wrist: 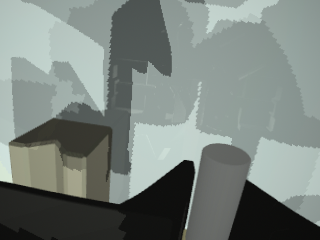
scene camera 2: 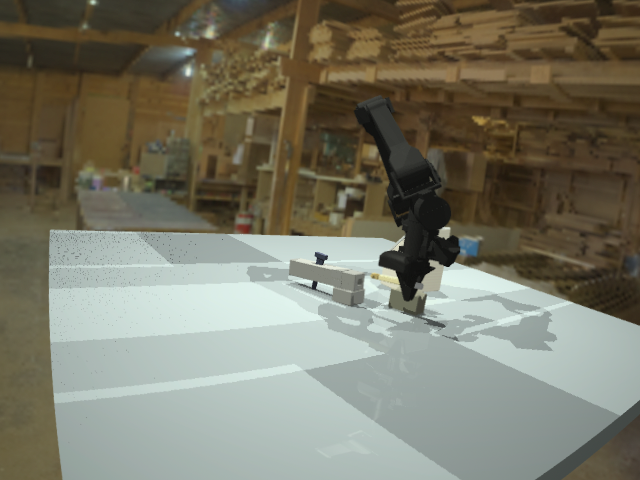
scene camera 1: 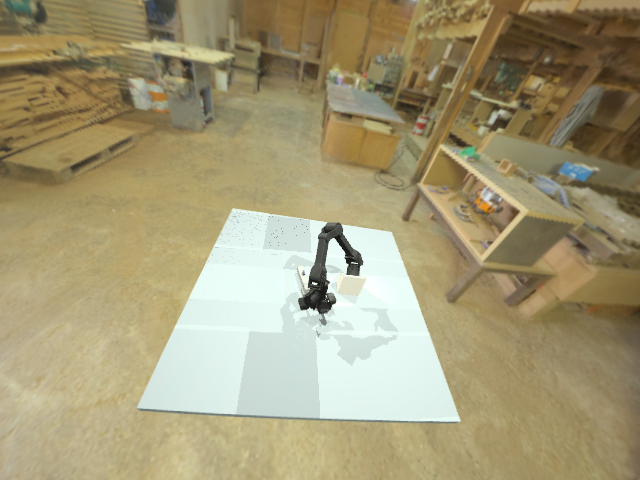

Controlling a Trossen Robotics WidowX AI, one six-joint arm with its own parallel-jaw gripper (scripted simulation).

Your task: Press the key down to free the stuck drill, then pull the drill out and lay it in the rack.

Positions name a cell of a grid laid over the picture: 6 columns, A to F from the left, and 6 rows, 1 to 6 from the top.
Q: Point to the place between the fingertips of my gripper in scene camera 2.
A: D4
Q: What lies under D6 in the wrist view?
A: My gripper.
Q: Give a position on a rack block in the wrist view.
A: B4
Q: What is my gripper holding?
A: A drill.
